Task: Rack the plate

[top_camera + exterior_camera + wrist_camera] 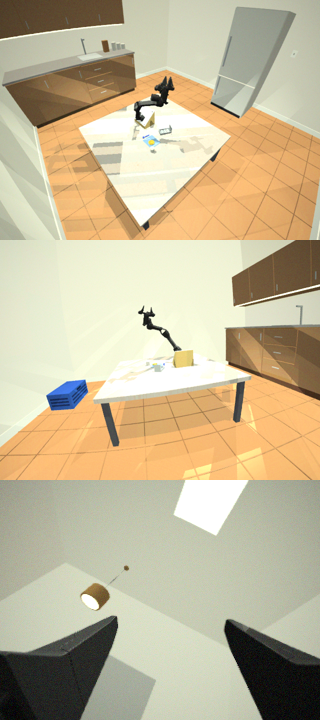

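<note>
My gripper tip is now 70 cm above the plate, 17 cm to the left of it and 2 cm past it. The rest, counted from my gripper tip: dish rack: 69 cm below, 6 cm to the left, 6 cm behind; then small white cup: 69 cm below, 22 cm to the right, 6 cm ahead.
</note>
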